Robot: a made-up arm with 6 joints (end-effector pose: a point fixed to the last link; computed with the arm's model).
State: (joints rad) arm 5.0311 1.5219 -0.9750 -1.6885 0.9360 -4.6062
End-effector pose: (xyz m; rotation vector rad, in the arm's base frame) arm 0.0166 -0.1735 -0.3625 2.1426 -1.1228 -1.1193
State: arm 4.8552 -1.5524 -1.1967 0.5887 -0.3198 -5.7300
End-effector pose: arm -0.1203 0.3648 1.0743 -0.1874 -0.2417 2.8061
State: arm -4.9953 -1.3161 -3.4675 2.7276 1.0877 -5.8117
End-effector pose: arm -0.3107 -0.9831 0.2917 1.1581 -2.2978 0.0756
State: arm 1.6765 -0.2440 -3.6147 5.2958 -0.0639 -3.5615
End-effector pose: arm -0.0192 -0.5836 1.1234 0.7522 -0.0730 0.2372
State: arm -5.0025 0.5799 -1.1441 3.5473 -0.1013 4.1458
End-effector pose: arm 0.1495 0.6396 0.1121 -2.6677 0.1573 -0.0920
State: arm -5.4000 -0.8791 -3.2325 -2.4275 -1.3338 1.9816
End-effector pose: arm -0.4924 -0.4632 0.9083 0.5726 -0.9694 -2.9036
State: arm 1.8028 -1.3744 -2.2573 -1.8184 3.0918 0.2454
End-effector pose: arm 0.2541 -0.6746 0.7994 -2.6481 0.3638 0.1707
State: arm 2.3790 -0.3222 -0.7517 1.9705 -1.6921 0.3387
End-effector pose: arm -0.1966 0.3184 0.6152 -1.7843 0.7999 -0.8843
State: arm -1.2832 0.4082 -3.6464 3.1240 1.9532 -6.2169
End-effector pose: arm -0.0206 0.0784 1.2299 -1.3501 -1.6594 -0.7536
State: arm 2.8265 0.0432 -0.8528 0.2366 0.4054 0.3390
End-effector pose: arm -0.6554 0.2228 0.3910 -1.1310 -2.4902 0.1951
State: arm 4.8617 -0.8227 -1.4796 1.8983 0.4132 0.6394
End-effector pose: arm -0.0068 -0.1844 1.2047 -0.0666 0.9003 -1.7460
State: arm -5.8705 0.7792 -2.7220 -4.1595 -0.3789 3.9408
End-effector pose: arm 0.8577 0.2590 0.8464 2.0060 0.2225 2.3633
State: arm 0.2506 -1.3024 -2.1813 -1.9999 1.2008 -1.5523
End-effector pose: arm -0.6998 -0.2487 1.0901 1.2969 -0.4057 0.0549
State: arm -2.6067 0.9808 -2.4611 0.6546 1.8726 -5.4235
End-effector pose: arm -0.7917 -0.5651 0.4609 0.3028 2.3920 -0.3284
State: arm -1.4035 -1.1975 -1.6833 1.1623 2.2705 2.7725
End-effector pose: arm 0.0848 0.2969 1.0862 -0.0219 2.3470 -0.0214
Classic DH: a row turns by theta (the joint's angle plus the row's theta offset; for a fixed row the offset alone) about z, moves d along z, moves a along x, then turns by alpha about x. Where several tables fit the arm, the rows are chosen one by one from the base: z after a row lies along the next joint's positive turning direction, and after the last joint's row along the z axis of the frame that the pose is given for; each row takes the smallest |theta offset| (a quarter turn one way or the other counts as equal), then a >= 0, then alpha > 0; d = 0 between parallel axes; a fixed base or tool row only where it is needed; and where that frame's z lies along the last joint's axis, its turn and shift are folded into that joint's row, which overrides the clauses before.
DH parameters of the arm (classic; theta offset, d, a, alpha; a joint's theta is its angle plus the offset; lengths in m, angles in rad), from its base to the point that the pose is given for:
joint 1: 0 0.3363 0 -1.5708
joint 2: -1.3848 0 0.4175 0
joint 3: 1.3848 0 0.1211 -1.5708
joint 4: 0 0.535 0 1.5708
joint 5: 0 0 0.0895 -1.5708
joint 6: 0 0.1142 0 0

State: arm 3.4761 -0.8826 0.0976 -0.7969 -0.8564 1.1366
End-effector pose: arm -0.2235 -0.1874 0.4302 0.2712 -1.7722 1.1236
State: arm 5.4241 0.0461 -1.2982 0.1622 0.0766 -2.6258
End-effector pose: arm 0.5006 -0.6003 0.7276 1.3608 1.4198 -0.1068
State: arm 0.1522 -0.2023 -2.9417 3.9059 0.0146 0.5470
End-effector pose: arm -0.0745 0.0501 1.4041 0.0015 -0.0179 1.4635
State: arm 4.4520 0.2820 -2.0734 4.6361 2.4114 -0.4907
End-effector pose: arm -0.3067 -0.5979 0.9492 0.8363 -2.0951 -2.0043
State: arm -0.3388 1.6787 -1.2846 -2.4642 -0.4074 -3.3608
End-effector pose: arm 0.2035 0.0129 -0.3511 -2.4989 1.1316 1.0417
